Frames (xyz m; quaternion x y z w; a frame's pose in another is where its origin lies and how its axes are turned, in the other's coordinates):
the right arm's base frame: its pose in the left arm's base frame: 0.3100 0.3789 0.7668 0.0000 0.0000 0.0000 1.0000
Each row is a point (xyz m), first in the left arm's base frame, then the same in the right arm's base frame.
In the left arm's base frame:
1: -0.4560 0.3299 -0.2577
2: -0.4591 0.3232 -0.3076
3: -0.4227 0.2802 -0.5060
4: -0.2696 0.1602 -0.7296
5: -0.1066 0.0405 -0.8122
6: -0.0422 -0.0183 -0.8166
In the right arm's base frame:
1: -0.7660 -0.0490 -1.0245
2: -0.7691 -0.0557 -1.0744
3: -0.7327 -0.0987 -1.2728
4: -0.5796 -0.2187 -1.4964
5: -0.4166 -0.3384 -1.5790
6: -0.3522 -0.3972 -1.5834

